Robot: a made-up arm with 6 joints.
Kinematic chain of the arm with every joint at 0, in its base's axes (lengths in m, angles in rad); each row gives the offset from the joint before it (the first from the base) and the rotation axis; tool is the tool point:
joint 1: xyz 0 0 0.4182 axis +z
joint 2: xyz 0 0 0 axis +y
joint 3: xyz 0 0 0.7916 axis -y
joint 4: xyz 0 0 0 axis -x
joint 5: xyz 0.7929 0 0 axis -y
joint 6: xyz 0 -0.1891 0 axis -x
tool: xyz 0 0 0
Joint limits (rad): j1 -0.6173..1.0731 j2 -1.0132..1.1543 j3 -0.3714..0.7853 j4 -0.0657..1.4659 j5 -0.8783..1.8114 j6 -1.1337..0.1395
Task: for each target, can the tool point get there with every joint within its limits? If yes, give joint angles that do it. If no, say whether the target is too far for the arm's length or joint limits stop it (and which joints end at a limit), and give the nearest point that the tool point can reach.
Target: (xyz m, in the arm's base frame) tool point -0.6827 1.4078 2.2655
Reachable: no: too far | nearest point -0.7628 0.5172 1.6591 | short by 1.080 m
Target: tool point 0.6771 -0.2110 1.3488
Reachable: yes | joints -0.0376 -0.1215 0.0151 0.1978 1.5140 -0.1557
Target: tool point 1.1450 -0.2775 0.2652
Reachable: yes | joints -0.1922 0.9492 -0.1311 1.2829 0.4210 -0.0313
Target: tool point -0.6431 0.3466 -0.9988
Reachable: no: joint limits stop it (at a limit: joint 1, joint 2, joint 3, joint 4) | nearest point 0.5225 0.5665 -0.0542 | short by 1.516 m
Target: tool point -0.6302 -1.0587 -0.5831
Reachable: no: joint limits stop it (at a limit: joint 1, joint 2, joint 3, joint 4) | nearest point 0.5001 -0.5864 -0.0542 | short by 1.334 m
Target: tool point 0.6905 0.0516 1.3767
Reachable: yes | joints 0.3201 -0.1352 -0.0234 0.4735 0.2342 -0.4031
